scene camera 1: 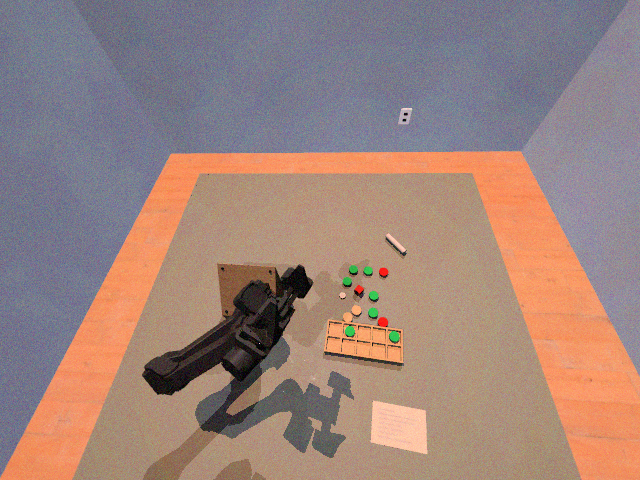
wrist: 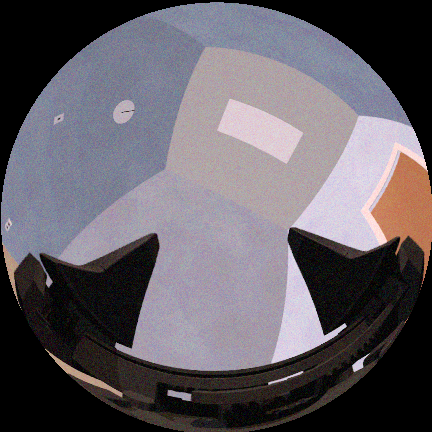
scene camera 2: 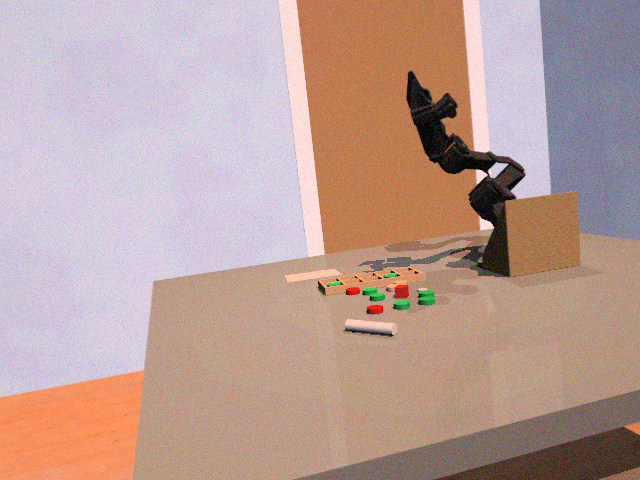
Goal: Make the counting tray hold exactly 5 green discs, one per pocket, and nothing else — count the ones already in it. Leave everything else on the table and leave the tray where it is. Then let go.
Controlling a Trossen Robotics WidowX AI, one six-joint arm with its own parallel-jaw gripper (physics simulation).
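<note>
The wooden counting tray point(scene camera 1: 363, 358) point(scene camera 2: 338, 290) has two rows of pockets. Its back row in scene camera 1 holds two green discs, one disc point(scene camera 1: 349, 331) point(scene camera 2: 390, 275) in the second pocket from the left and one disc point(scene camera 1: 394, 336) point(scene camera 2: 334, 284) in the rightmost pocket. Several loose green discs lie behind the tray, among them a near one point(scene camera 1: 372, 312) point(scene camera 2: 369, 291), a middle one point(scene camera 1: 373, 295) point(scene camera 2: 377, 297) and a far one point(scene camera 1: 368, 270) point(scene camera 2: 401, 304). My gripper point(scene camera 2: 410, 82) point(wrist: 224, 237) is open and empty, pointing up high above the table.
Red discs point(scene camera 1: 382, 321) point(scene camera 1: 383, 271), a red cube point(scene camera 1: 359, 290) point(scene camera 2: 401, 291), tan discs point(scene camera 1: 356, 310) point(scene camera 1: 347, 317) and a small pale piece point(scene camera 1: 342, 295) lie among the green discs. A white stick point(scene camera 1: 395, 243) point(scene camera 2: 370, 327) lies farther back. A paper sheet point(scene camera 1: 399, 426) lies in front of the tray.
</note>
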